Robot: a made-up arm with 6 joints.
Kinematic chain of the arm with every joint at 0, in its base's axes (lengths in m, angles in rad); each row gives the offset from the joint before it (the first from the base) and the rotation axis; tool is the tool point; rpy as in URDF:
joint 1: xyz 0 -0.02 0.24 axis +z
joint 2: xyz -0.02 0 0 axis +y
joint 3: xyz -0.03 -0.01 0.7 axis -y
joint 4: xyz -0.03 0.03 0 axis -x
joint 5: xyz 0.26 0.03 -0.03 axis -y
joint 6: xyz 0.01 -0.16 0 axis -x
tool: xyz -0.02 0 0 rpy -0.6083 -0.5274 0.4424
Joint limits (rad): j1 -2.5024..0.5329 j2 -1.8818..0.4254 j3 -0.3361..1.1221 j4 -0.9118..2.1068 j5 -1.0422..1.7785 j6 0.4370..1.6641
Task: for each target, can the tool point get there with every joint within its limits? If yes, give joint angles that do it. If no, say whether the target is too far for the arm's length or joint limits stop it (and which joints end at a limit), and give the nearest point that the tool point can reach.
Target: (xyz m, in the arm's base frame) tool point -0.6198 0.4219 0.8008
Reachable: yes | joints -0.6844 -1.0064 0.6556 1.1921 -0.7711 1.2394
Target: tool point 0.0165 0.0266 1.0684
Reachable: yes | joints -2.2487 -0.2805 -0.1135 1.5465 0.3224 0.5320
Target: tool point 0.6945 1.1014 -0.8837
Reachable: no: too far | nearest point 0.4876 0.7673 -0.1056 | short by 0.872 m
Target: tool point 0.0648 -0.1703 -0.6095
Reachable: no: joint limits stop it (at a limit: joint 1, joint 2, joint 3, joint 4) | nearest point -0.4557 -0.3279 0.2145 | short by 0.987 m
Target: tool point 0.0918 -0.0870 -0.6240
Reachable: no: joint limits stop it (at a limit: joint 1, joint 2, joint 3, joint 4) | nearest point 0.4204 0.3326 0.2152 | short by 0.994 m
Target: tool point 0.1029 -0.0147 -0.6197
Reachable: no: joint limits stop it (at a limit: joint 1, joint 2, joint 3, joint 4) | nearest point 0.4204 0.3332 0.2149 | short by 0.958 m
